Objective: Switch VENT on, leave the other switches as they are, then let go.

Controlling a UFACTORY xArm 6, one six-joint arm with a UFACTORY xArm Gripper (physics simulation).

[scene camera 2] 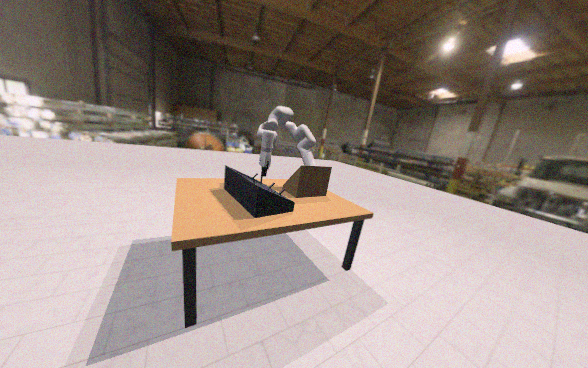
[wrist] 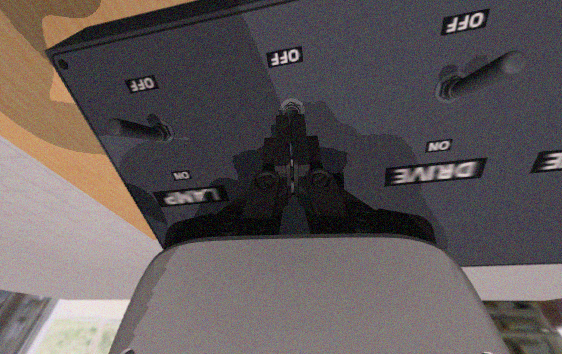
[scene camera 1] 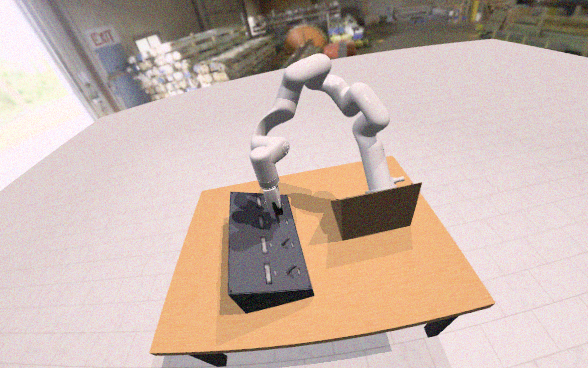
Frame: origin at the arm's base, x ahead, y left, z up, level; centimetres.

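Where they show: gripper, fingertip midpoint: (scene camera 2: 263,176) (wrist: 290,134) (scene camera 1: 279,213); arm's base, link origin: (scene camera 2: 313,173) (scene camera 1: 381,190).
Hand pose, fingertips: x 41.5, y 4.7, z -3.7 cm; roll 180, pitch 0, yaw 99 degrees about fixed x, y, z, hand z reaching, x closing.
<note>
Each offset is from my fingertips to the top centre of the thing. "spot": to the spot under its first point. Level surfaces: height alone.
The dark sloped switch panel (scene camera 1: 247,280) (scene camera 2: 240,192) (wrist: 350,30) stands on the table. My gripper (scene camera 1: 278,218) (scene camera 2: 263,176) (wrist: 290,134) is shut with nothing between its fingers. Its tips are low over the VENT switch's round base @[spot: dx +0.7, dy +0.2, dz -4.3 cm] (wrist: 291,105), below the upper OFF label @[spot: dx -1.9, dy -0.6, dz -6.5 cm] (wrist: 284,56) in the wrist view. The VENT lever, its ON label and its name plate are hidden by the fingers, so its position cannot be told. The LAMP lever @[dx +3.2, dy -11.6, dz -1.0 cm] (wrist: 137,128) points left and slightly toward OFF. The DRIVE lever @[dx -3.1, dy +11.6, dz -1.0 cm] (wrist: 482,75) leans toward its OFF label @[spot: dx -5.0, dy +11.1, dz -6.5 cm] (wrist: 465,21).
A fourth lever @[dx -6.2, dy +23.1, dz -1.0 cm] (scene camera 1: 293,271) stands at the panel's near end in scene camera 1, beyond the DRIVE lever. A brown upright board (scene camera 1: 380,212) (scene camera 2: 312,181) stands on the wooden table @[dz -13.9 cm] (scene camera 1: 400,280) (scene camera 2: 200,220), between the panel and the arm's base.
</note>
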